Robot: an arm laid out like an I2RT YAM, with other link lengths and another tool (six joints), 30 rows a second.
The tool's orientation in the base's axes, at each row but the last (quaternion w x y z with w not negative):
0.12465, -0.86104, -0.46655, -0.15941
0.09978, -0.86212, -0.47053, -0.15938
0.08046, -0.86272, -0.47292, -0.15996
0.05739, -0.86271, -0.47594, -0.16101
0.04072, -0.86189, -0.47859, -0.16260
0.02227, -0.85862, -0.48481, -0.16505
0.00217, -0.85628, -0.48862, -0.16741
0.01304, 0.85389, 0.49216, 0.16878
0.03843, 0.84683, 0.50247, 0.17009
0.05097, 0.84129, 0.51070, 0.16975
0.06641, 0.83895, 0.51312, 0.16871
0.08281, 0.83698, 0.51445, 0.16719
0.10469, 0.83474, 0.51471, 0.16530
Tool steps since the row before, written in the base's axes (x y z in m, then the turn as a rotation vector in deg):
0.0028, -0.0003, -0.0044, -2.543, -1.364, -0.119
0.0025, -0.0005, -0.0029, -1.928, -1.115, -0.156
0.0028, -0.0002, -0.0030, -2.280, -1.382, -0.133
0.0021, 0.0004, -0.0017, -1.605, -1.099, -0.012
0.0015, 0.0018, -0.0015, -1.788, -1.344, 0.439
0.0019, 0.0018, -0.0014, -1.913, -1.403, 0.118
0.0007, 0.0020, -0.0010, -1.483, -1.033, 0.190
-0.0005, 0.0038, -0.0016, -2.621, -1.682, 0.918
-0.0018, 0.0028, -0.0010, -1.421, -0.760, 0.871
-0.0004, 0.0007, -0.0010, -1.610, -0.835, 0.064
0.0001, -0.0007, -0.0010, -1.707, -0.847, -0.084
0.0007, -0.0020, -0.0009, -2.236, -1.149, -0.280
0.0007, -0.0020, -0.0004, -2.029, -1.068, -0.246
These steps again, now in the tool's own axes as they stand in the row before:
-0.0005, 0.0028, 0.0044, -2.395, -1.409, -0.789
-0.0002, 0.0024, 0.0030, -1.903, -1.023, -0.563
0.0002, 0.0024, 0.0033, -2.282, -1.175, -0.732
0.0008, 0.0015, 0.0022, -1.681, -0.754, -0.624
0.0017, 0.0002, 0.0022, -1.825, -0.737, -1.149
0.0020, 0.0005, 0.0022, -2.031, -0.850, -0.891
0.0017, -0.0006, 0.0015, -1.501, -0.672, -0.774
0.0025, -0.0027, 0.0019, -2.370, -1.152, -1.896
0.0014, -0.0031, 0.0006, -1.061, -0.611, -1.363
0.0002, -0.0009, 0.0009, -1.394, -0.944, -0.677
-0.0008, 0.0001, 0.0009, -1.477, -1.062, -0.573
-0.0017, 0.0012, 0.0010, -2.003, -1.426, -0.594
-0.0016, 0.0013, 0.0006, -1.839, -1.279, -0.547

